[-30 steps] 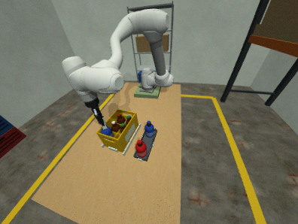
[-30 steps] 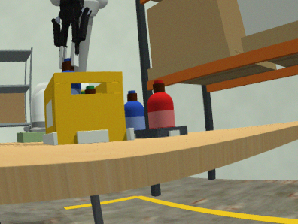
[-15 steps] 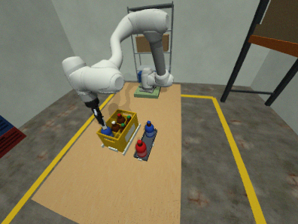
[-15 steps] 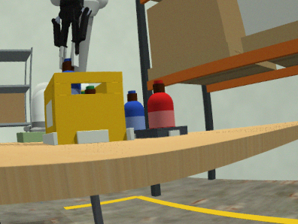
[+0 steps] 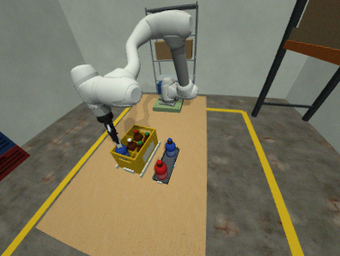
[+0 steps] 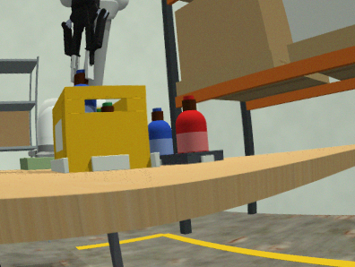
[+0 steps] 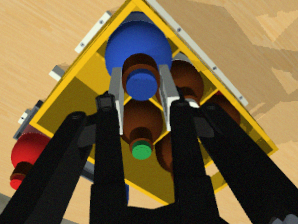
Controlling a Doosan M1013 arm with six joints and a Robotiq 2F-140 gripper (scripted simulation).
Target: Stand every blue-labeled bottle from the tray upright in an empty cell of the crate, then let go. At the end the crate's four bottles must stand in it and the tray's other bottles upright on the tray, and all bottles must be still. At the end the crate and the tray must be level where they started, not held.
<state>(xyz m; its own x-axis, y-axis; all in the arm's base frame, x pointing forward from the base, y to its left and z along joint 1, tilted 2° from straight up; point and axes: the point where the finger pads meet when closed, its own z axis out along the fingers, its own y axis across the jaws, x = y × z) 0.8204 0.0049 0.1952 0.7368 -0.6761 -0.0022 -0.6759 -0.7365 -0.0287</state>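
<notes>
The yellow crate lies 150 mm below my hand, 90 mm behind it and 40 mm to the left of it. The rest, counted from my hand: red-labeled bottle: 260 mm to the left, 150 mm below; then dark tray: 260 mm to the left, 220 mm below, 90 mm behind.
</notes>
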